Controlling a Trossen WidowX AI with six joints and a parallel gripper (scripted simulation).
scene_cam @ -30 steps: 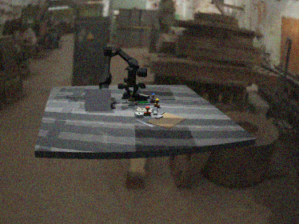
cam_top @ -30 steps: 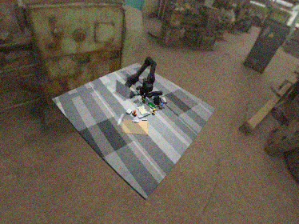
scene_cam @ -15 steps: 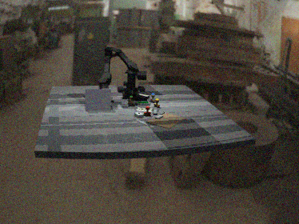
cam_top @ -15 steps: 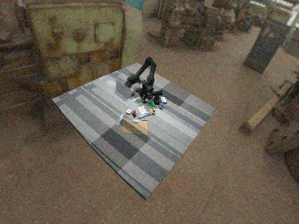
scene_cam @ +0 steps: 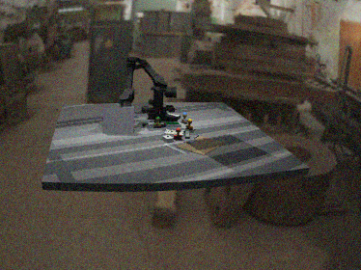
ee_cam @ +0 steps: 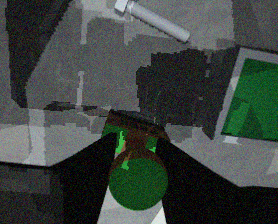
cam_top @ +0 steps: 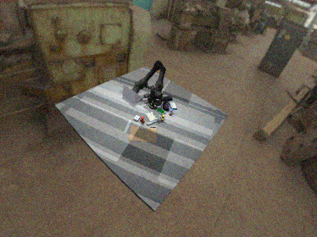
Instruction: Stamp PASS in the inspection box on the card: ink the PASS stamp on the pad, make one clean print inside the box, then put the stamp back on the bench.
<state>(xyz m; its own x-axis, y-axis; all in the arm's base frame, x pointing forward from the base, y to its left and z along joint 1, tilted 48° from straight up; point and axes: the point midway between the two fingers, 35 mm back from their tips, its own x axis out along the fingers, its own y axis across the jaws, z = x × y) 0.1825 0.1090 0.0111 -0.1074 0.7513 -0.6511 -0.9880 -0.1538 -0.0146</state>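
The pass stamp is right at my gripper tip. From my gripper tip the other things lie so: dark block 140 mm to the left, 70 mm ahead, 10 mm below; green ink pad 90 mm ahead, 40 mm to the left, 20 mm below; cream card 90 mm ahead, 80 mm to the right, 30 mm below.
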